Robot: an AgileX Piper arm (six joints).
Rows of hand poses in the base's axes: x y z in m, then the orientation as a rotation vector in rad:
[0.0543, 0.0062, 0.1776, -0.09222, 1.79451, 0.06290]
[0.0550, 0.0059, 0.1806, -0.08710, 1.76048, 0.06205]
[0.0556, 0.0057, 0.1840, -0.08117, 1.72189, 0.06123]
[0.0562, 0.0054, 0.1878, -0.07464, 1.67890, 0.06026]
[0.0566, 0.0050, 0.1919, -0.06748, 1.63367, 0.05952]
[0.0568, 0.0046, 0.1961, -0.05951, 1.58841, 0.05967]
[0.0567, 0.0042, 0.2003, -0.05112, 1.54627, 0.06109]
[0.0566, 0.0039, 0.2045, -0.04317, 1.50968, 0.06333]
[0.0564, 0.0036, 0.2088, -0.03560, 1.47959, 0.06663]
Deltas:
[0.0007, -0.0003, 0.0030, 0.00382, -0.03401, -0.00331]
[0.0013, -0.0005, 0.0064, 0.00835, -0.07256, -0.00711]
[0.0019, -0.0008, 0.0102, 0.01335, -0.11550, -0.01134]
[0.0023, -0.0012, 0.0143, 0.01901, -0.16066, -0.01589]
[0.0025, -0.0016, 0.0185, 0.02580, -0.20578, -0.02054]
[0.0024, -0.0020, 0.0227, 0.03363, -0.24770, -0.02488]
[0.0023, -0.0023, 0.0269, 0.04157, -0.28403, -0.02858]
[0.0021, -0.0026, 0.0312, 0.04979, -0.31379, -0.03154]

